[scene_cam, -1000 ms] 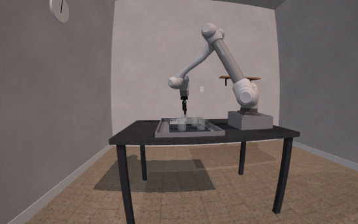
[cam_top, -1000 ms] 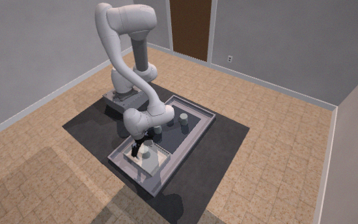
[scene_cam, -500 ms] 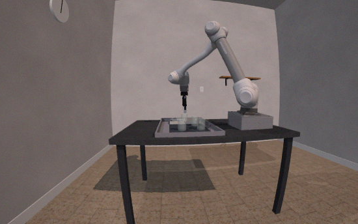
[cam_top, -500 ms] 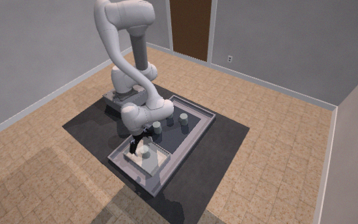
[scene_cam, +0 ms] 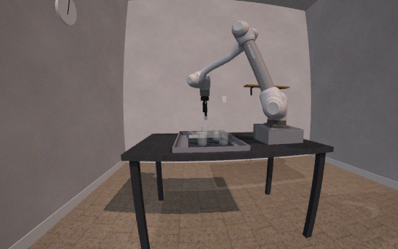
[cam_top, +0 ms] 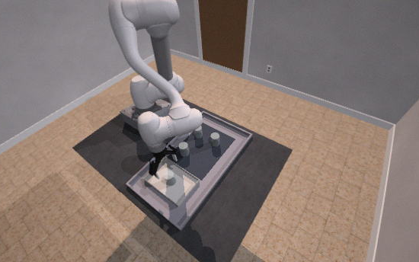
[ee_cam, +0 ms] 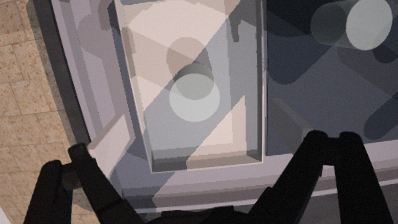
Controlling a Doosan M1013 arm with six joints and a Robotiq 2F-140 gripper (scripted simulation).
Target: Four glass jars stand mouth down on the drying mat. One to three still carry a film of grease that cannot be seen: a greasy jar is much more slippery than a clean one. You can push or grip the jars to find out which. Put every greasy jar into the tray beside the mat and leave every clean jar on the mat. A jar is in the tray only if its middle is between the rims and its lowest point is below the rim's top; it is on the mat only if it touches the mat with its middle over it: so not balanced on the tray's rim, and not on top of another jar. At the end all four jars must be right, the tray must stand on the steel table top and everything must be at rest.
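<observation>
The dark drying mat is 310 mm to the left of my hand, 160 mm below it and 60 mm behind it. The rest, counted from my hand: tray (160 mm below).
</observation>
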